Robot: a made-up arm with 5 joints. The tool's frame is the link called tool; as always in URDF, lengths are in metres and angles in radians. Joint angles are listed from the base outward. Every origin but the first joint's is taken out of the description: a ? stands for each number. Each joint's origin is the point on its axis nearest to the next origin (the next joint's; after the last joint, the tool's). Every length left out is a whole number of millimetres.
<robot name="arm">
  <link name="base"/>
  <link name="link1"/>
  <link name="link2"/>
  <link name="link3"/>
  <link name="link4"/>
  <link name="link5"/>
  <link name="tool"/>
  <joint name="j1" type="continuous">
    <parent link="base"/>
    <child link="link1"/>
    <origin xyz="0.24 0 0.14"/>
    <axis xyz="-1 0 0"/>
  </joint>
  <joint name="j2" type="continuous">
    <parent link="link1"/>
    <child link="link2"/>
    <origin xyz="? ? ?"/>
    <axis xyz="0 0 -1"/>
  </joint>
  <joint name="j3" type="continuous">
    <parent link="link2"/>
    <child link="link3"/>
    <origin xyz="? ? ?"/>
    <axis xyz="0 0 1"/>
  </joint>
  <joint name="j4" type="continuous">
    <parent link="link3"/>
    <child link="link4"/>
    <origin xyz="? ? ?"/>
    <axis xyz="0 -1 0"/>
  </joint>
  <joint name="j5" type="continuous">
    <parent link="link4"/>
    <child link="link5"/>
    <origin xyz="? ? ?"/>
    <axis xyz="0 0 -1"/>
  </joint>
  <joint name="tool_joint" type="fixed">
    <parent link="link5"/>
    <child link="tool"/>
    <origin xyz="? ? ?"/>
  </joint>
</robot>
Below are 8 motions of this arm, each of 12 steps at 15 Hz.
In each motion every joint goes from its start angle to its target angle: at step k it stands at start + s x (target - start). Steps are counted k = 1, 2, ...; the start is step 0. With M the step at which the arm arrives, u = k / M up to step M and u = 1 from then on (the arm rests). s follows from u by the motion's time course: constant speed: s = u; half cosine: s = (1 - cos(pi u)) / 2; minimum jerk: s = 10 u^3 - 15 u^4 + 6 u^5.
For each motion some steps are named. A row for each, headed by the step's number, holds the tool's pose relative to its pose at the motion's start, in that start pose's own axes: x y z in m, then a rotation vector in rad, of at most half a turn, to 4 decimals.
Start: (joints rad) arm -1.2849 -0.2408 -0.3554 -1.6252 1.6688
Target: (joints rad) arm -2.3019 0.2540 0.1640 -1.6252 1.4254
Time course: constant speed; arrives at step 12
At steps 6, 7, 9, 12:
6: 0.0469 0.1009 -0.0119 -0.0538 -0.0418 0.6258
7: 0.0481 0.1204 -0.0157 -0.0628 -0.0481 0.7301
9: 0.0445 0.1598 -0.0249 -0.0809 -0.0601 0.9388
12: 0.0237 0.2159 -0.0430 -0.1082 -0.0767 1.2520

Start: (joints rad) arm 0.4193 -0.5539 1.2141 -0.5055 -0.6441
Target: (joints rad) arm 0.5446 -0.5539 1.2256 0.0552 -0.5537
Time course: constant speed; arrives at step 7
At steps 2, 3, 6, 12:
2: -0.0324 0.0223 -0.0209 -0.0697 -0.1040 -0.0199
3: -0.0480 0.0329 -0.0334 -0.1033 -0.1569 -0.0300
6: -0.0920 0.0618 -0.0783 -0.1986 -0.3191 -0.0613
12: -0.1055 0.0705 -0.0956 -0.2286 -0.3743 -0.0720

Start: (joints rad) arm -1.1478 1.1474 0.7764 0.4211 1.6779
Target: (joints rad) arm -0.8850 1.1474 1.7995 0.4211 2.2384
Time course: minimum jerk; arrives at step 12
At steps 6, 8, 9, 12:
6: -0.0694 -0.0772 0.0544 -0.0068 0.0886 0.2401
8: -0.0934 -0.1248 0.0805 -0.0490 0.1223 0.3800
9: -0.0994 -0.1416 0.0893 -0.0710 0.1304 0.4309
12: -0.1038 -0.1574 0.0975 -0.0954 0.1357 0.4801

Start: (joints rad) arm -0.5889 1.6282 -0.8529 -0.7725 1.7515
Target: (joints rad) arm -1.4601 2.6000 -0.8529 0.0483 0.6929
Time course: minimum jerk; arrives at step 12
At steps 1, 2, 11, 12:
1: 0.0018 0.0024 -0.0011 0.0013 0.0012 -0.0006
2: 0.0124 0.0162 -0.0075 0.0095 0.0074 -0.0045
11: 0.1958 0.0894 -0.2374 0.3195 -0.6280 -0.1689
12: 0.1957 0.0890 -0.2389 0.3189 -0.6351 -0.1695

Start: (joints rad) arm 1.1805 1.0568 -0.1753 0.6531 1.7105
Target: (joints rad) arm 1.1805 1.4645 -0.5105 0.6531 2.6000
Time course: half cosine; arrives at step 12
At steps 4, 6, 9, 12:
4: 0.0429 0.0034 -0.0038 0.0282 -0.1098 -0.3696
6: 0.0831 -0.0018 -0.0033 0.0815 -0.2152 -0.7378
9: 0.1307 -0.0199 0.0023 0.2024 -0.3540 -1.2528
12: 0.1466 -0.0295 0.0052 0.2693 -0.4071 -1.4630

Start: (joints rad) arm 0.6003 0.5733 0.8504 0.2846 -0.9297
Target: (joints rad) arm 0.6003 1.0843 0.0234 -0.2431 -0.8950
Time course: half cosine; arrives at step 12
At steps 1, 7, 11, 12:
1: 0.0015 -0.0056 0.0005 0.0034 0.0104 -0.0225
7: -0.0894 -0.2238 0.0213 0.1878 0.2694 -0.8616
11: -0.2652 -0.2861 0.0513 0.3297 0.2975 -1.3613
12: -0.2752 -0.2866 0.0532 0.3369 0.2962 -1.3854

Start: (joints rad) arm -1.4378 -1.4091 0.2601 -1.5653 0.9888
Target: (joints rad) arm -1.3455 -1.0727 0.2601 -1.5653 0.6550
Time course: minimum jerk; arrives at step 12
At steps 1, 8, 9, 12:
1: 0.0013 -0.0005 0.0000 0.0006 0.0017 0.0017
8: 0.1959 -0.0727 -0.0252 0.1190 0.2494 0.2581
9: 0.2213 -0.0827 -0.0326 0.1401 0.2807 0.2908
12: 0.2457 -0.0926 -0.0407 0.1618 0.3105 0.3221

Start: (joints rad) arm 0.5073 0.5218 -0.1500 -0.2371 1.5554
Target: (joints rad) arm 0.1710 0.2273 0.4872 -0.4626 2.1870
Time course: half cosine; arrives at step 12
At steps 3, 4, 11, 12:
3: -0.0364 0.0143 -0.0184 -0.0610 0.0032 0.0498
4: -0.0628 0.0198 -0.0303 -0.1006 0.0017 0.0857
11: -0.2296 -0.0479 -0.0733 -0.2572 -0.0729 0.3531
12: -0.2323 -0.0515 -0.0733 -0.2577 -0.0754 0.3594

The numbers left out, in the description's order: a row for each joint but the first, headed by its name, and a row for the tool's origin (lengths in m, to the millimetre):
j2: 0 -0.09 0.07
j3: 0.2 -0.12 0
j4: 0.3 0.13 0
j5: -0.09 0 0.37
tool: 0.02 0.06 0

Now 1 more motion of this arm.
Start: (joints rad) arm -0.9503 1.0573 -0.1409 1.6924 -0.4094
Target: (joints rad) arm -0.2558 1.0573 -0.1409 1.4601 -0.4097
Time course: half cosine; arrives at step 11
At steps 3, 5, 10, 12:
3: 0.0341 -0.0169 -0.0042 -0.0244 -0.0674 0.0434
5: 0.0859 -0.0379 -0.0007 -0.0637 -0.1663 0.1081
10: 0.1914 -0.0636 0.0440 -0.1604 -0.3744 0.2455
12: 0.1949 -0.0640 0.0465 -0.1643 -0.3819 0.2505

